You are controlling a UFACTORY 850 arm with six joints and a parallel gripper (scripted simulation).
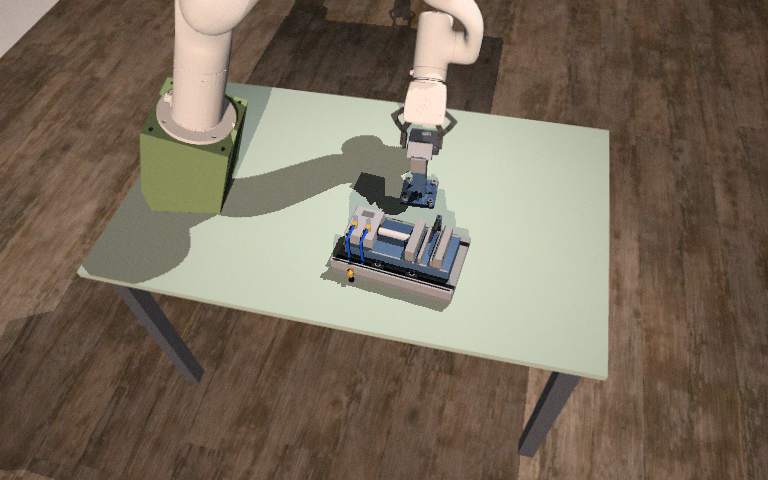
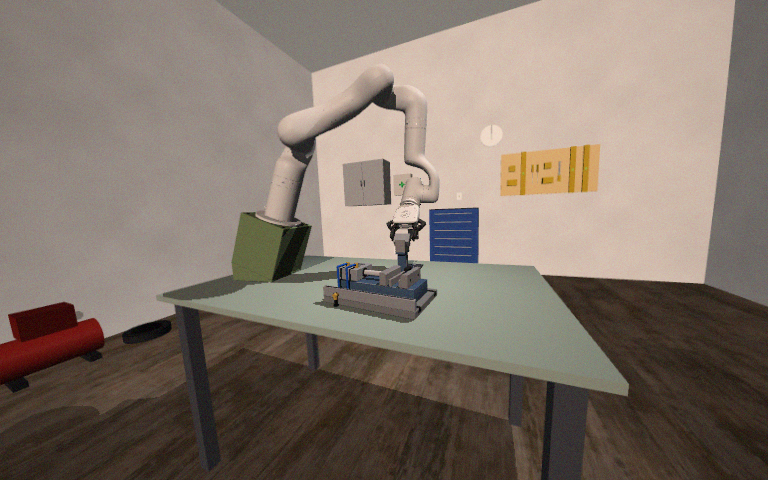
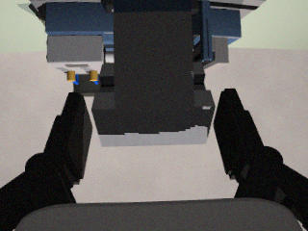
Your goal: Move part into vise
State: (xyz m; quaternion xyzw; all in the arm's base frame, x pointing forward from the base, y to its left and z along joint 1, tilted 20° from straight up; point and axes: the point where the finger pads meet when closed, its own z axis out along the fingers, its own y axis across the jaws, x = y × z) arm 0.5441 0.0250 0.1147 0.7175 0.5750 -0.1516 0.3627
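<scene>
My hand is 2 cm above the part. Round my hand: white rod: 21 cm to the right, 9 cm below, 4 cm behind; then blue post: 11 cm below, 1 cm to the right; then work stop: 19 cm to the right, 8 cm below, 5 cm ahead.
</scene>
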